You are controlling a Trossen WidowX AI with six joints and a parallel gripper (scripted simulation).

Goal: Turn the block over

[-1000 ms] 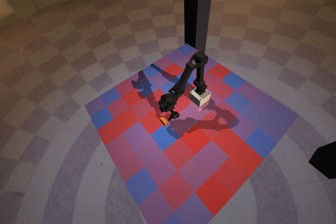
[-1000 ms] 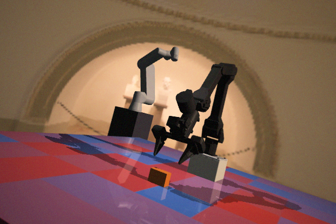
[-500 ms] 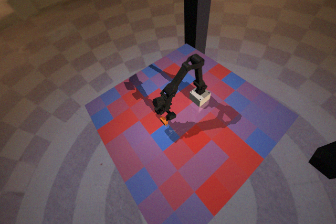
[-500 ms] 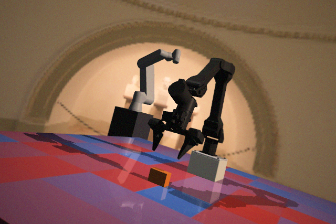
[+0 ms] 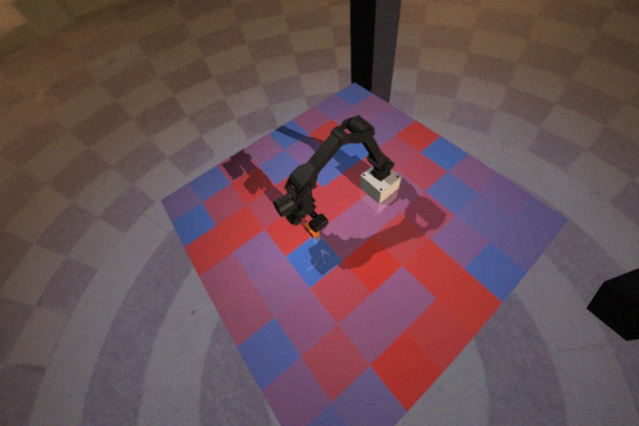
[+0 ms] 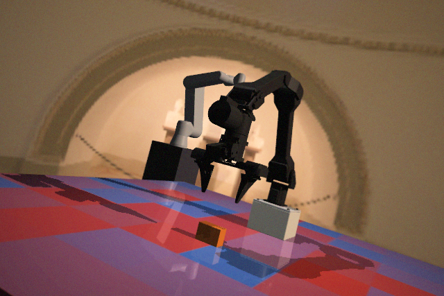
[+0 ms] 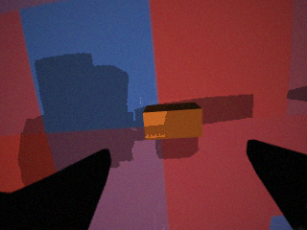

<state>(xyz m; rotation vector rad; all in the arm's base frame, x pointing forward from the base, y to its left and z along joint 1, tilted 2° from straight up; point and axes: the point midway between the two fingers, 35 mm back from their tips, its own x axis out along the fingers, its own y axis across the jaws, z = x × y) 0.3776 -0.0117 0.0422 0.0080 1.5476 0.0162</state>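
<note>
Right now my gripper tip is 1 cm past the block and 9 cm above it.
</note>
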